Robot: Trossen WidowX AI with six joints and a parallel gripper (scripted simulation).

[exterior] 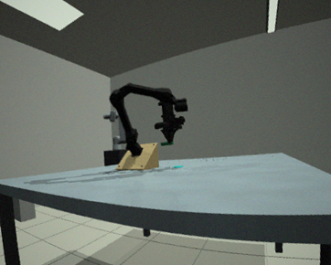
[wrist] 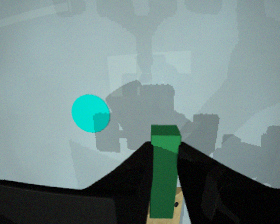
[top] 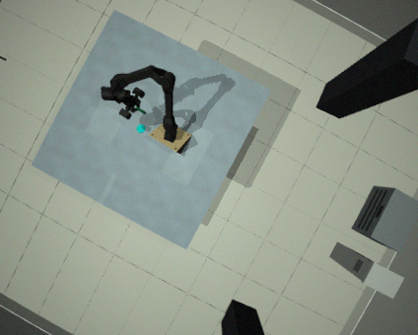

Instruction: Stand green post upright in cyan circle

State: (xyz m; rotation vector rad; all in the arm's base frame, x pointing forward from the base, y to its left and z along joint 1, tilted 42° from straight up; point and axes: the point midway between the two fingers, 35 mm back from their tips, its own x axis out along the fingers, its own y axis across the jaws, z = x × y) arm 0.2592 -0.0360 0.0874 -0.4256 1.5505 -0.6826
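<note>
My gripper tip is now 20 mm past the green post. Also, from my gripper tip: cyan circle 130 mm below, 100 mm to the left, 10 mm behind.
</note>
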